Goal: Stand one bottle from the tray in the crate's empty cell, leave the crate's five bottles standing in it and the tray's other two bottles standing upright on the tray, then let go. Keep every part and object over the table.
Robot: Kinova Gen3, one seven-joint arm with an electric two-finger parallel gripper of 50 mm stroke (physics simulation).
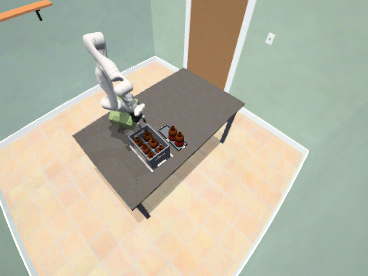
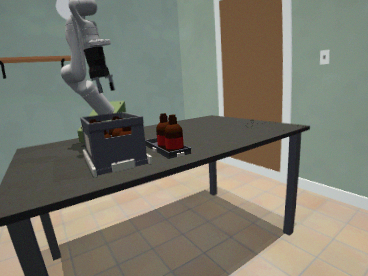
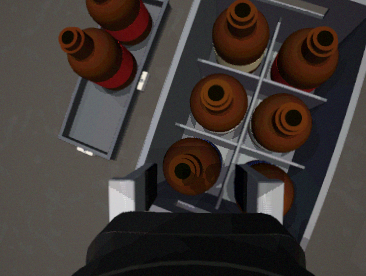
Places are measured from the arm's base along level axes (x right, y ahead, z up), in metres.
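Where they show: gripper, fingertip midpoint: point(image 1: 142, 125) point(image 2: 107, 91) point(image 3: 195, 180); arm's base, origin of the base link: point(image 2: 107, 112).
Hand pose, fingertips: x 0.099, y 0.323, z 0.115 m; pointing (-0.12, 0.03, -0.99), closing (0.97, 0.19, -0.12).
Observation:
Each offset is from my fingertips to the top centre of the thing. Level surfaces: height alone.
The grey crate {dx +0.034, dy +0.072, dz -0.097 m} point(image 1: 162, 156) point(image 2: 117, 151) point(image 3: 167, 90) stands on the table with a brown bottle in each of its six cells. The bottle {dx -0.026, dy -0.009, dz -0.109 m} point(image 1: 147, 136) point(image 3: 192, 162) in the cell at the robot's end, on the tray side, looks roughly upright; a slight tilt cannot be judged. The neck of the bottle beside it point(image 3: 272, 187) is hidden by the gripper. My gripper point(image 1: 142, 121) point(image 2: 106, 85) point(image 3: 195, 180) is open and empty above the crate. Two red-labelled bottles {dx -0.193, dy +0.115, dz -0.112 m} point(image 1: 172, 133) {dx -0.184, dy +0.195, dz -0.112 m} point(image 2: 174, 137) point(image 3: 95, 57) stand upright on the tray {dx -0.194, dy +0.110, dz -0.247 m} point(image 1: 165, 131) point(image 2: 150, 143) point(image 3: 92, 120).
The tray lies beside the crate, with a gap between them. The arm's green base block point(image 1: 120, 119) point(image 2: 118, 107) stands behind the crate. The dark table {dz -0.272 m} point(image 1: 185, 95) point(image 2: 215, 132) has its front edge a short way beyond the crate and tray.

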